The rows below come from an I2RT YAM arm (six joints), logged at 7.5 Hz.
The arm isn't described. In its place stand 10 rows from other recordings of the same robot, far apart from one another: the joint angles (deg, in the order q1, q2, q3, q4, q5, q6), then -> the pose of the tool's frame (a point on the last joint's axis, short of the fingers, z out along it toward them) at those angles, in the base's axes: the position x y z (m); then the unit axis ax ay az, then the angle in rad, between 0 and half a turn.
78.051, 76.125, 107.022, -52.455, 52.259, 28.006 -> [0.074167, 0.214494, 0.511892, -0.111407, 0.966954, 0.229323, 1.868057]
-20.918, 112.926, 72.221, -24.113, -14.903, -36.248 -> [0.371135, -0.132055, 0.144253, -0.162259, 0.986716, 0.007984, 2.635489]
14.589, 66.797, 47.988, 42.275, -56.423, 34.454 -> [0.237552, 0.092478, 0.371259, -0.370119, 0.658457, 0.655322, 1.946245]
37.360, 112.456, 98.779, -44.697, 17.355, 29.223 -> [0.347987, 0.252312, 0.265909, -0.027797, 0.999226, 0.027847, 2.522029]
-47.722, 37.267, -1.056, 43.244, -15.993, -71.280 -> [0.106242, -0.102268, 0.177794, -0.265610, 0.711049, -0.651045, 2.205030]
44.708, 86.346, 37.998, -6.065, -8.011, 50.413 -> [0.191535, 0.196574, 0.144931, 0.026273, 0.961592, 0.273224, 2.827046]
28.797, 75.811, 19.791, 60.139, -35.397, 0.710 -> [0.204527, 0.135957, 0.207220, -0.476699, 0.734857, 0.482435, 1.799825]
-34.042, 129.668, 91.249, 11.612, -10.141, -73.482 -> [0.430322, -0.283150, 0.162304, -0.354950, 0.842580, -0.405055, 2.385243]
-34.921, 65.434, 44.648, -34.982, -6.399, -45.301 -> [0.184397, -0.123898, 0.232325, -0.106307, 0.982371, -0.153774, 2.617411]
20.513, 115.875, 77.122, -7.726, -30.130, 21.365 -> [0.402086, 0.169518, 0.168480, -0.092581, 0.926475, 0.364791, 2.640202]
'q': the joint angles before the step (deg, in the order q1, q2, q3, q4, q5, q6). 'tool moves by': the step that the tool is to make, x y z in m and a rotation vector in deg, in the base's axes. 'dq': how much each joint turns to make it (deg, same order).
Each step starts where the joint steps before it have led.
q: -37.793, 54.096, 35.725, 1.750, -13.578, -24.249
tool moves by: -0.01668, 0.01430, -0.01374, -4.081, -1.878, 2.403
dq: 0.001, -6.501, -6.719, 3.527, -1.784, -2.709
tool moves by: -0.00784, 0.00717, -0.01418, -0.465, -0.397, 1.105
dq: 0.087, -3.048, -4.279, 1.729, -0.963, -0.365
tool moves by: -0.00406, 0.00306, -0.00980, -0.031, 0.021, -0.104
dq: 0.001, -1.412, -2.579, 1.165, 0.111, -0.014
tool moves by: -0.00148, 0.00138, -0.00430, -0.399, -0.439, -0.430
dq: 0.172, -0.602, -1.376, 1.390, 0.598, 0.087
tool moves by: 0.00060, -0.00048, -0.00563, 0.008, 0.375, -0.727
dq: 0.170, 0.595, -1.023, 1.309, 0.923, -0.026
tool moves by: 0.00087, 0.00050, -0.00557, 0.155, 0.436, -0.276
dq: 0.426, 0.548, -0.970, 1.082, 0.716, 0.019
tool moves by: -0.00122, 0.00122, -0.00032, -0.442, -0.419, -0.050
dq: 0.111, -0.673, -0.474, 0.385, 0.180, -0.066
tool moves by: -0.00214, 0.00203, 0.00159, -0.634, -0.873, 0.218
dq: 0.084, -1.309, -0.374, 0.140, -0.134, -0.013
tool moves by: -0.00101, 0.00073, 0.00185, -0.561, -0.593, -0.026
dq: 0.003, -0.652, -0.044, 0.181, 0.046, -0.090
